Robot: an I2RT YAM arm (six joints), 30 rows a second.
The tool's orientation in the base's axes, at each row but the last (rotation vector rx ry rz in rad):
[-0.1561, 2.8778, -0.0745]
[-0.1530, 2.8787, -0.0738]
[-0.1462, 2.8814, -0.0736]
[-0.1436, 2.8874, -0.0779]
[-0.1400, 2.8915, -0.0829]
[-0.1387, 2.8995, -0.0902]
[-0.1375, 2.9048, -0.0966]
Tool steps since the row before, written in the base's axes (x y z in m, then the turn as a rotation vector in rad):
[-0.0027, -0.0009, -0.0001, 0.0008, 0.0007, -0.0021]
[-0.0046, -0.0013, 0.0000, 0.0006, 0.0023, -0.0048]
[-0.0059, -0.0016, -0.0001, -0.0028, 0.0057, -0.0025]
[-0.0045, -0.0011, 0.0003, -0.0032, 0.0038, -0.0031]
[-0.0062, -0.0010, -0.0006, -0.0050, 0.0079, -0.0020]
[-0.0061, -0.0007, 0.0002, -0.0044, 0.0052, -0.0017]
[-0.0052, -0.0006, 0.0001, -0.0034, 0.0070, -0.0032]
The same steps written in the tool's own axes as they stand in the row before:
[0.0027, -0.0006, -0.0006, -0.0003, 0.0008, 0.0022]
[0.0046, -0.0008, -0.0011, 0.0004, 0.0025, 0.0047]
[0.0059, -0.0010, -0.0013, 0.0027, 0.0061, 0.0015]
[0.0044, -0.0007, -0.0014, 0.0034, 0.0043, 0.0020]
[0.0062, -0.0004, -0.0009, 0.0045, 0.0084, 0.0004]
[0.0059, -0.0002, -0.0016, 0.0041, 0.0057, 0.0003]
[0.0051, -0.0002, -0.0013, 0.0033, 0.0075, 0.0019]

